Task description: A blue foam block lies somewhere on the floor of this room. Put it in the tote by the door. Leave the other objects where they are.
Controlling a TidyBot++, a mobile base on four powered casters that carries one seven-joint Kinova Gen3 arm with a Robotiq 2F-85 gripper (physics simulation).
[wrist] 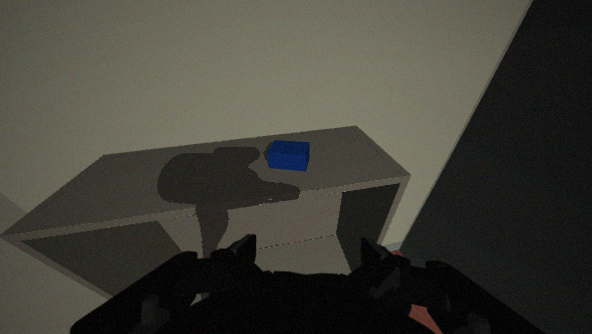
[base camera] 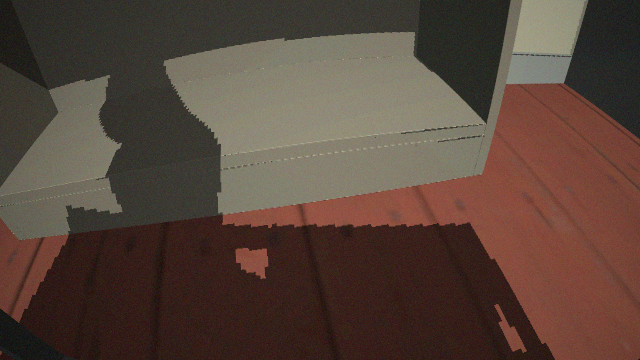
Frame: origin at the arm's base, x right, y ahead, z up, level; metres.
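Seen in the pictures: gripper, between the fingertips: (wrist: 307, 248).
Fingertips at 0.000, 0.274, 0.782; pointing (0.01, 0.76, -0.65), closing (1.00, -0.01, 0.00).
A point is followed by its place in that frame, as x, y, z.
A blue block (wrist: 288, 156) @(-0.046, 0.536, 0.701) lies on the top board of a grey open-fronted shelf unit (wrist: 130, 170) @(-0.458, 0.533, 0.663) (base camera: 350, 175) @(0.006, 0.466, -0.358), right of the middle, in the wrist view. My gripper (wrist: 307, 248) @(0.000, 0.274, 0.782) is open and empty, with its two dark fingertips in front of the unit's open front and apart from the block. The block does not show in the base camera view. The tote and the door do not show in either view.
A dark upright surface (wrist: 530, 150) @(0.722, 0.732, 0.594) (base camera: 610, 65) @(0.702, 0.818, -0.277) stands to the right of the unit. A pale wall (wrist: 250, 65) @(-0.162, 0.759, 0.861) is behind the unit. Reddish plank floor (base camera: 560, 225) @(0.333, 0.398, -0.397) runs in front of and right of the unit, with a dark shadow across it.
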